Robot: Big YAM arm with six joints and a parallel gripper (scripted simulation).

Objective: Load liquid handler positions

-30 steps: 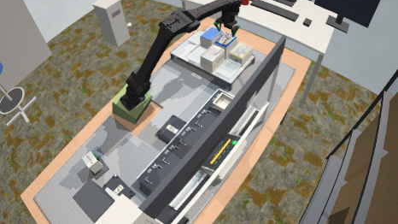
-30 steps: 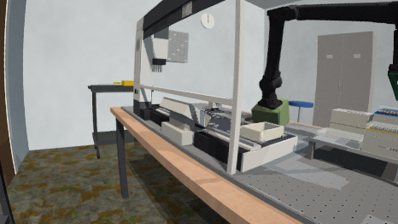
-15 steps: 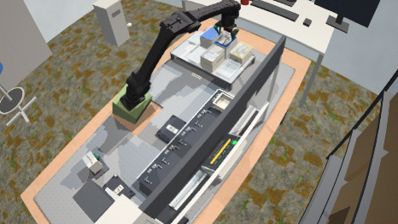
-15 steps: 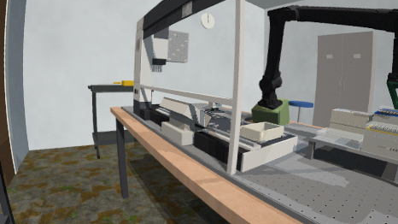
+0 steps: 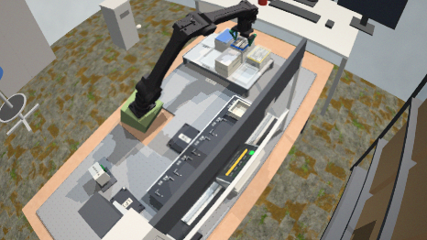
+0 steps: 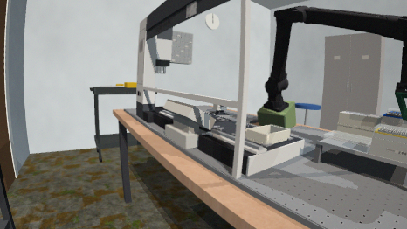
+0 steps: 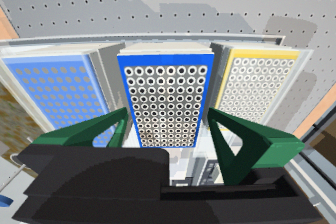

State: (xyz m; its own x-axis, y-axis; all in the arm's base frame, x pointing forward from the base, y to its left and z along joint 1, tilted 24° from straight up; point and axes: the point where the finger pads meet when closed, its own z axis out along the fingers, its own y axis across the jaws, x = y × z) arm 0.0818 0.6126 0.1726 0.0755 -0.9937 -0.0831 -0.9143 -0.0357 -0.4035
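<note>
The blue tip rack is 1 cm ahead of my hand, 1 cm to the right of it and 3 cm below it. Round my hand: yellow tip rack 11 cm ahead, 5 cm below; then white sealed block 1 cm ahead, 13 cm to the right, 4 cm below; then grey shelf 5 cm behind, 7 cm to the right, 10 cm below.
</note>
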